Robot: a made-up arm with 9 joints.
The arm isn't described. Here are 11 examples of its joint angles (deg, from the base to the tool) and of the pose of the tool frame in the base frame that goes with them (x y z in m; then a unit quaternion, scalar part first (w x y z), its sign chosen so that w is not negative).
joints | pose
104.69 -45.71 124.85 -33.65 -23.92 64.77 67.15 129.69 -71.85 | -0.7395 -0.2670 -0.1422 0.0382 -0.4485 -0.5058 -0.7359
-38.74 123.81 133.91 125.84 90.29 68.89 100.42 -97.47 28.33 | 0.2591 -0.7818 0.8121 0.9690 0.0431 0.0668 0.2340
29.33 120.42 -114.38 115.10 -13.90 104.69 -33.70 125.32 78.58 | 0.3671 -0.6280 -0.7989 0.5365 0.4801 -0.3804 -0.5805
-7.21 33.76 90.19 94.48 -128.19 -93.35 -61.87 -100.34 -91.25 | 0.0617 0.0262 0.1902 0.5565 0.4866 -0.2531 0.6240
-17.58 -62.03 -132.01 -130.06 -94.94 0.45 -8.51 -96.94 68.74 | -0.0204 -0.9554 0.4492 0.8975 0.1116 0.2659 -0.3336
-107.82 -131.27 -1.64 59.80 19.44 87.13 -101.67 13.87 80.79 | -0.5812 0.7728 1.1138 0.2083 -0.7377 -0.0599 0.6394
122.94 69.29 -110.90 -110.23 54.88 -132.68 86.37 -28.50 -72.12 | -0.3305 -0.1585 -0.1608 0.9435 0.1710 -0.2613 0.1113
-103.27 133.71 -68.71 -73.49 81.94 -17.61 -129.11 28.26 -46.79 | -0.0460 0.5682 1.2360 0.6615 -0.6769 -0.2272 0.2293
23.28 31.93 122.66 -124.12 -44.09 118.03 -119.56 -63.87 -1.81 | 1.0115 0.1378 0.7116 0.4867 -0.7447 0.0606 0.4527
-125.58 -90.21 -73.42 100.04 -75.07 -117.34 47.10 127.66 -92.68 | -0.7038 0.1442 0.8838 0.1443 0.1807 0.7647 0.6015
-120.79 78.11 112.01 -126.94 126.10 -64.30 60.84 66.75 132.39 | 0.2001 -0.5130 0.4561 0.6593 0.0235 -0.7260 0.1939
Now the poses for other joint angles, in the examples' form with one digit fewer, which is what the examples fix.
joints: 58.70 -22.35 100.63 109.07 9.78 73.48 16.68 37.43 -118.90
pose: -0.365 -0.244 -0.098 0.282 -0.940 -0.164 0.100
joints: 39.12 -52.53 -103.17 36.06 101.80 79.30 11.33 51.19 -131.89
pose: -0.056 -0.014 0.174 0.014 -0.928 -0.158 0.336
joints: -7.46 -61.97 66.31 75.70 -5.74 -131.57 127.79 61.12 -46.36
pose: 0.726 0.048 -0.059 0.723 0.000 -0.286 0.629
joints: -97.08 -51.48 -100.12 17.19 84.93 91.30 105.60 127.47 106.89
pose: 0.219 -0.225 0.259 0.763 -0.247 0.208 0.560
